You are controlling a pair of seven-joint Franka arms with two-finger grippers.
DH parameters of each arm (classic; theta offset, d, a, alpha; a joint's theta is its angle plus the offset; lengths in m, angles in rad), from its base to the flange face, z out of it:
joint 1: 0 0.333 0 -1.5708
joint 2: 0 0 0 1.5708
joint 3: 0 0.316 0.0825 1.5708
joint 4: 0 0 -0.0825 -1.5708
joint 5: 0 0.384 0 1.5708
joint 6: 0 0 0.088 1.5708
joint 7: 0 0.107 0 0
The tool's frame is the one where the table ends.
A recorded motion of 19 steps. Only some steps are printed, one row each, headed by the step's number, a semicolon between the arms.
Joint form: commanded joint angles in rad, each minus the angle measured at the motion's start. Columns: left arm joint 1, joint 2, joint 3, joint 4, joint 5, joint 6, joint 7; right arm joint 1, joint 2, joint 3, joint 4, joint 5, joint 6, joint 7.
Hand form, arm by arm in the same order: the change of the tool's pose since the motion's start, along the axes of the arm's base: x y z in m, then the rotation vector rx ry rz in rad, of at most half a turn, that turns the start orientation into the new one. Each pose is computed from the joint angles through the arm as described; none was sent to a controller.
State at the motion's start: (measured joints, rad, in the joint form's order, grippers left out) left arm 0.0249 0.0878 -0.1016 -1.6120 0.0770 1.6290 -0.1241; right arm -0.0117 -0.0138 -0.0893 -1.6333 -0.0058 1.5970 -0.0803
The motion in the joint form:
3: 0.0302 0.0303 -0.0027 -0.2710 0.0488 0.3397 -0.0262; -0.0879 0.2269 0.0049 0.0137 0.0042 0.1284 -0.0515
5: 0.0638 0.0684 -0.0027 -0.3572 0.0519 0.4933 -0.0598; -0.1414 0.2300 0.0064 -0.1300 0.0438 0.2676 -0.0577
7: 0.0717 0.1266 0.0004 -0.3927 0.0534 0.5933 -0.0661; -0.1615 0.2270 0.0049 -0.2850 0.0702 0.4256 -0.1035
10: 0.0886 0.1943 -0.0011 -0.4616 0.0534 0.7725 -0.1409; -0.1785 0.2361 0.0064 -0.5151 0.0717 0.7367 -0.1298
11: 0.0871 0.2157 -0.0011 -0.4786 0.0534 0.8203 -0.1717; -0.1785 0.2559 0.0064 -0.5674 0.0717 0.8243 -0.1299
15: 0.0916 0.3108 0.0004 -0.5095 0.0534 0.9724 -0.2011; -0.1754 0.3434 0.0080 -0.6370 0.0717 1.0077 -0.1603
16: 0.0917 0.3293 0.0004 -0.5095 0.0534 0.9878 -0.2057; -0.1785 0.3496 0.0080 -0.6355 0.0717 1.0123 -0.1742
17: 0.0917 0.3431 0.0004 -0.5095 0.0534 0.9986 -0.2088; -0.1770 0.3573 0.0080 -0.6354 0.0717 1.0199 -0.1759
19: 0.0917 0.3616 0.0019 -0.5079 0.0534 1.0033 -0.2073; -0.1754 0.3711 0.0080 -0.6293 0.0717 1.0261 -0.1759
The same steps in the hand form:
3: 0.0064 0.0155 -0.1177 0.0322 -0.0418 0.0081; 0.0576 -0.0524 -0.1155 0.0005 0.0854 -0.0305
5: 0.0079 0.0328 -0.1668 0.0221 -0.0724 0.0582; 0.0447 -0.0801 -0.1738 0.0411 0.0854 -0.0902
7: 0.0117 0.0377 -0.2084 0.0108 -0.0784 0.0656; 0.0259 -0.0890 -0.2302 0.0634 0.0733 -0.0844
10: 0.0095 0.0432 -0.2620 -0.0121 -0.1245 0.1420; -0.0078 -0.0933 -0.3095 0.0378 0.0046 -0.0877
11: 0.0080 0.0413 -0.2772 -0.0194 -0.1351 0.1682; -0.0169 -0.0919 -0.3342 0.0286 -0.0092 -0.0905
15: 0.0053 0.0414 -0.3308 -0.0453 -0.1604 0.1965; -0.0306 -0.0882 -0.3920 0.0072 -0.0313 -0.0595
16: 0.0048 0.0410 -0.3401 -0.0485 -0.1573 0.2010; -0.0307 -0.0899 -0.3944 0.0066 -0.0310 -0.0487
17: 0.0043 0.0407 -0.3471 -0.0507 -0.1542 0.2041; -0.0307 -0.0892 -0.3978 0.0056 -0.0308 -0.0455
19: 0.0030 0.0413 -0.3568 -0.0512 -0.1419 0.2043; -0.0292 -0.0889 -0.4025 0.0046 -0.0290 -0.0438

